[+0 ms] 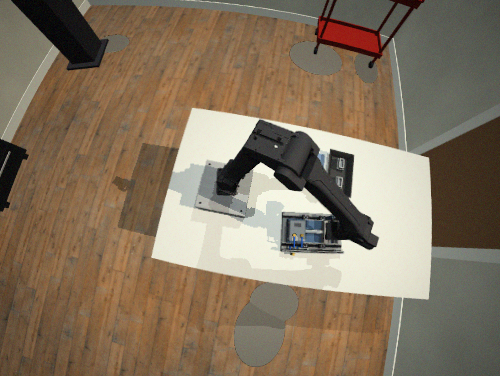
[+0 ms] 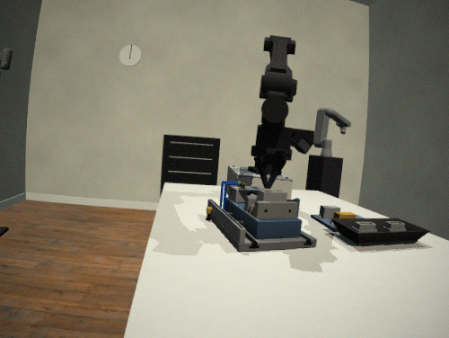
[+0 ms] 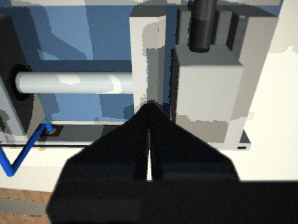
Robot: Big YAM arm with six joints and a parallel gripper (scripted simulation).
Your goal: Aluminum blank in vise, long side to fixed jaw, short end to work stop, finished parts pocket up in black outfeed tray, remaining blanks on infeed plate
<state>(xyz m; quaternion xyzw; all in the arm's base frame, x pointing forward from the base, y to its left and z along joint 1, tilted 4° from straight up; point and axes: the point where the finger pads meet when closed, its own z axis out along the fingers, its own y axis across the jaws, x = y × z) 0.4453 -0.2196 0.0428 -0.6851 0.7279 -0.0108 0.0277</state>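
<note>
Now: the dark rod 30 mm ahead of my hand, 40 mm to the left of it and 40 mm below it. Also, from my hand: yellow brass blank: 10 mm behind, 280 mm to the left, 100 mm below; then light cylinder: 60 mm behind, 50 mm below; then vise: 40 mm behind, 90 mm below.
</note>
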